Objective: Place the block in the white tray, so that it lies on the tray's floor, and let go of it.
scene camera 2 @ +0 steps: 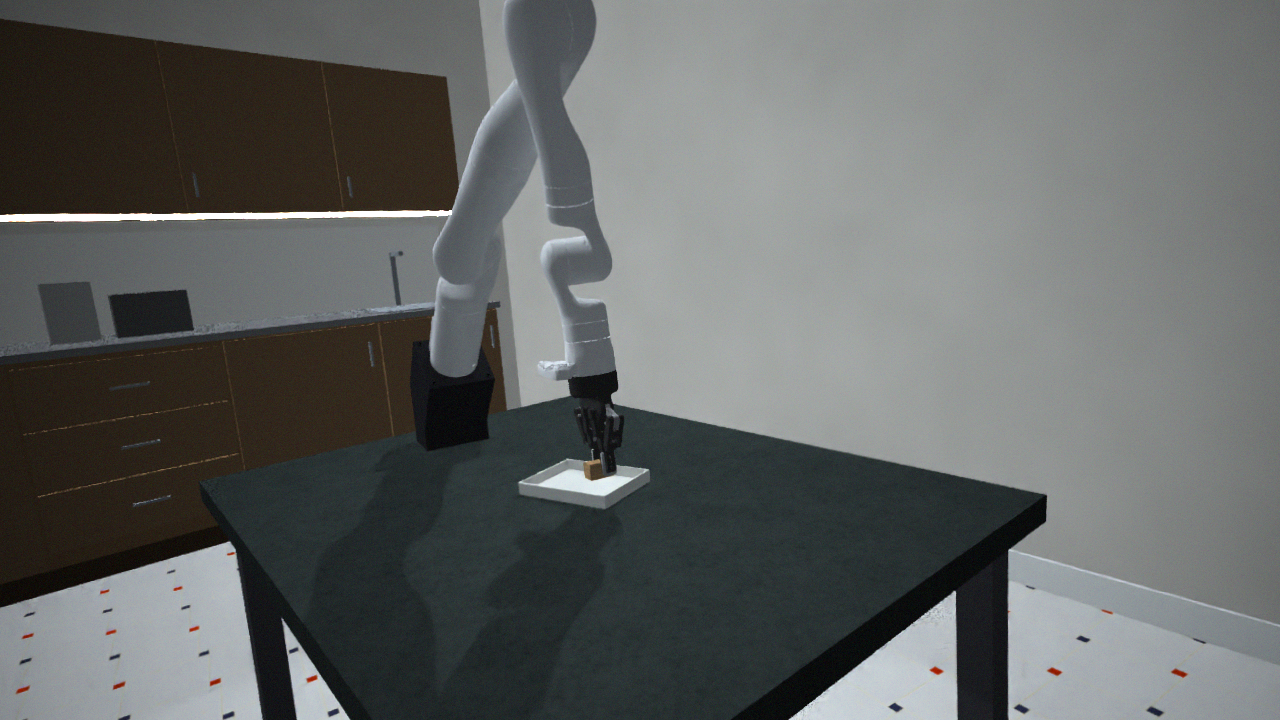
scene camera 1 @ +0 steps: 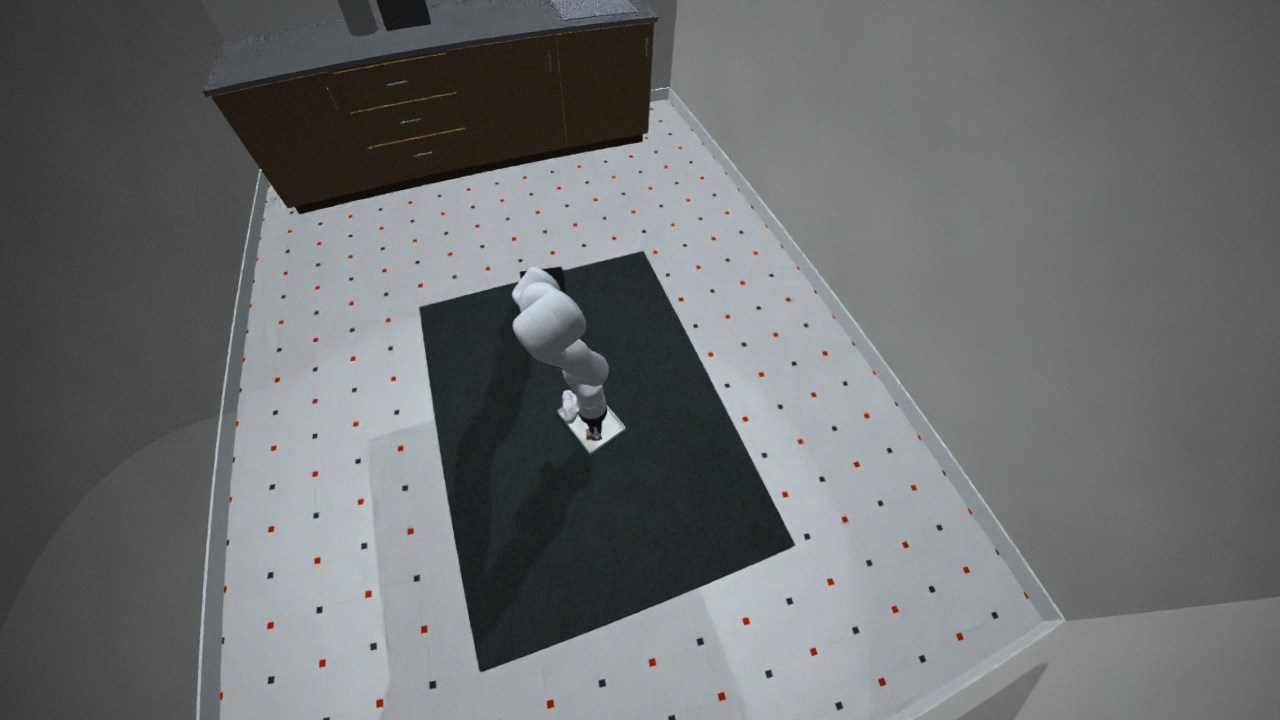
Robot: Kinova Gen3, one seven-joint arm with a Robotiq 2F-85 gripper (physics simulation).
The pictures show: my gripper and a white tray.
